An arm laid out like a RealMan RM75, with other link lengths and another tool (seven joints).
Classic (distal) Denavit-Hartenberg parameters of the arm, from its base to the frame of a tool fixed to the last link. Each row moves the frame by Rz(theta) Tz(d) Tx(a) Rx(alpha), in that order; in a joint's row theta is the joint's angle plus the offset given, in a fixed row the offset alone. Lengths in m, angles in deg.
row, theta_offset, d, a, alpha
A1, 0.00, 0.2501, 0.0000, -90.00
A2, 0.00, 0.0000, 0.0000, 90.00
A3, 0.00, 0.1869, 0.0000, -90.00
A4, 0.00, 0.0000, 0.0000, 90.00
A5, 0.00, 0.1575, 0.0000, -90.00
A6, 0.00, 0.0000, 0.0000, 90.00
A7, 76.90, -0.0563, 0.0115, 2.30
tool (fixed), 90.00, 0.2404, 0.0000, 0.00
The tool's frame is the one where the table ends.
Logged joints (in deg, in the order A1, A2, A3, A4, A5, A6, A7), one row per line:
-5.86, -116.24, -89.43, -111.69, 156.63, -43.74, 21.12
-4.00, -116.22, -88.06, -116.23, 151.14, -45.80, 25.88
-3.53, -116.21, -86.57, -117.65, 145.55, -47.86, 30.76
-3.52, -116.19, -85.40, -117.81, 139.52, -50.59, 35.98
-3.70, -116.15, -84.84, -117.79, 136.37, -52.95, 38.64
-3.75, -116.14, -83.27, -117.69, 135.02, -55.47, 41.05
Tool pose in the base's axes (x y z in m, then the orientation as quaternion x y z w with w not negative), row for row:
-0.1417, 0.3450, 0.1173, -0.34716, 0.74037, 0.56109, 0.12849
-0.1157, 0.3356, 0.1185, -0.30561, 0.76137, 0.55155, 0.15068
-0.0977, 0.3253, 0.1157, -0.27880, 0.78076, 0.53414, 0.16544
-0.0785, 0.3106, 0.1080, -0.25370, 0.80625, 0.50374, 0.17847
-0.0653, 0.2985, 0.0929, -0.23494, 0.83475, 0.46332, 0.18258
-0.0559, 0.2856, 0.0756, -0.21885, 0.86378, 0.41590, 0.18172
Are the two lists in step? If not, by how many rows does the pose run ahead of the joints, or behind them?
The pose runs 2 rows behind the joints: the pose in row i belongs to the joints in row i - 2.
